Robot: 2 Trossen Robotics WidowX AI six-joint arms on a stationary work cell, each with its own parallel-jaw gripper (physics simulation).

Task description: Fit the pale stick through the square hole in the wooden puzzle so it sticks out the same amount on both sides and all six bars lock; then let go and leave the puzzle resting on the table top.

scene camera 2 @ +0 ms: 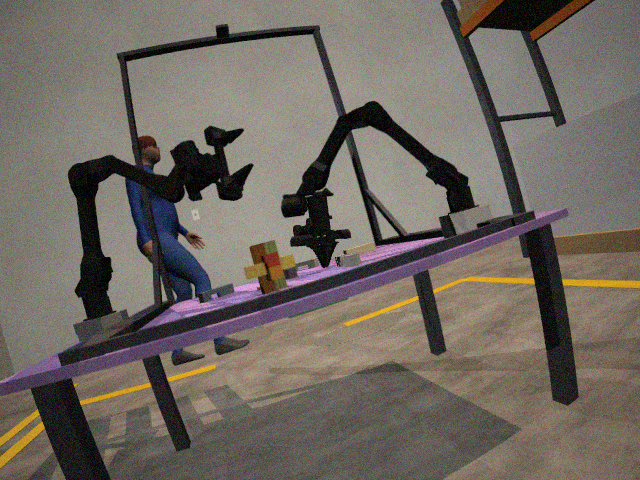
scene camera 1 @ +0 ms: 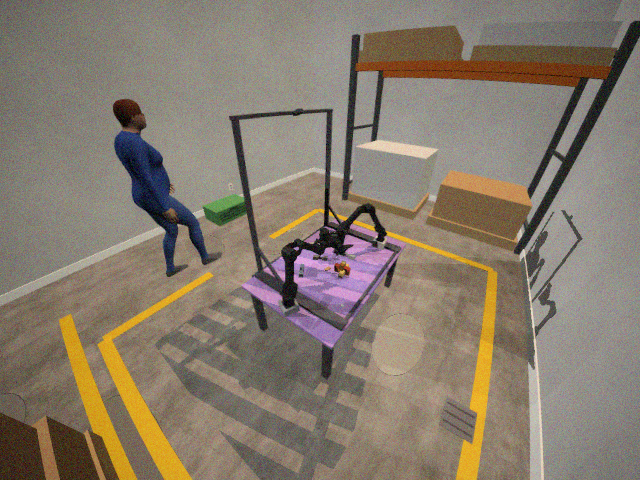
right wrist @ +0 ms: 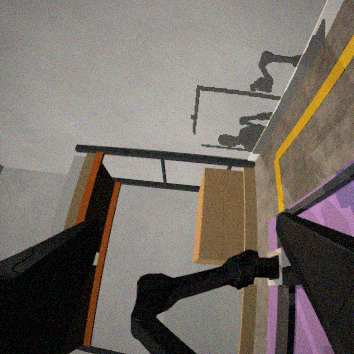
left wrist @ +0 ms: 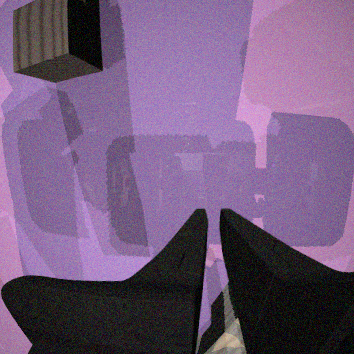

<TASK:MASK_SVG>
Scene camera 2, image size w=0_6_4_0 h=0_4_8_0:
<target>my left gripper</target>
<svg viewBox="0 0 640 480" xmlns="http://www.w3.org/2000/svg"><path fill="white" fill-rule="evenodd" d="M329 212L310 214L305 226L295 225L293 227L294 236L290 240L291 247L310 247L316 254L322 268L329 266L337 243L339 243L339 241L335 242L335 239L351 238L351 232L348 229L331 230L329 219L332 219L332 215L329 216Z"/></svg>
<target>my right gripper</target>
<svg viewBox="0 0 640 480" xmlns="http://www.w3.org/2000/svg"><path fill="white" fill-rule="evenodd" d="M209 126L204 130L206 144L214 146L215 154L205 153L203 155L194 146L187 148L184 151L188 173L196 177L198 182L204 186L209 186L212 183L216 184L219 199L238 200L243 196L243 186L254 165L250 163L230 175L223 147L227 146L228 143L231 144L243 133L244 129L239 128L225 131Z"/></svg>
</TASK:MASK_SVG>
